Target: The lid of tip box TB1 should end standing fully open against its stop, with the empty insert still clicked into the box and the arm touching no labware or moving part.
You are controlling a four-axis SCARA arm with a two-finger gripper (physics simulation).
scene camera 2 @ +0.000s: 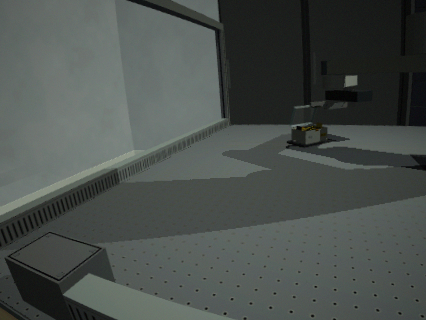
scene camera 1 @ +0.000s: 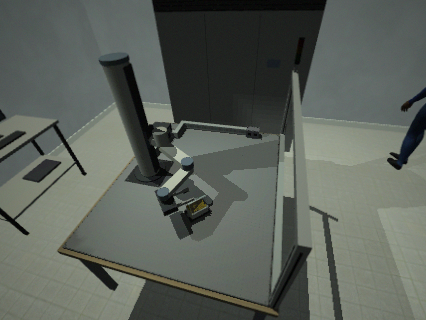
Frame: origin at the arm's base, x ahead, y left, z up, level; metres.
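Seen in the pictures: gripper, fingertip midpoint: [scene camera 2: 318, 105] [scene camera 1: 191, 193]; arm's base at its link origin: [scene camera 1: 150, 172].
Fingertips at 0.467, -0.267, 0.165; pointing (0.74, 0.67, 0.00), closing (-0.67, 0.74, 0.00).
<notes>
Pixels of each thing's top centre, then the offset from my fingertips to it, as dx, dy, dz. "pt": a spot on its surface instead. Level surfaces: height alone.
- clear lid at a spot on its surface: [scene camera 2: 302, 116] pt +0.065, -0.050, -0.048
- long rail at a spot on its surface: [scene camera 1: 215, 126] pt -0.086, +0.936, -0.096
- tall framed panel at its surface level: dz +0.455
- grey block at a spot on its surface: [scene camera 2: 55, 255] pt +0.275, +0.937, -0.077
Tip box TB1 [scene camera 1: 198, 212] [scene camera 2: 306, 137] is a small light box on the table, with yellow showing inside its top where the insert sits. Whether the insert is clicked in is too small to tell. The clear lid [scene camera 2: 302, 116] stands raised, close to upright, at the box's left side in the scene camera 2 view; whether it rests on its stop cannot be told. My gripper [scene camera 1: 192, 200] [scene camera 2: 314, 104] is shut and empty. Its fingers reach over the box from the arm side, their tips near the lid's upper part; contact cannot be made out.
The arm's column [scene camera 1: 125, 110] stands at the table's left back. A long rail [scene camera 1: 215, 126] runs along the back edge. A tall framed panel [scene camera 1: 301, 200] borders the right side. A grey block [scene camera 2: 55, 255] stands at a table corner. A person [scene camera 1: 416, 130] is beyond the panel.
</notes>
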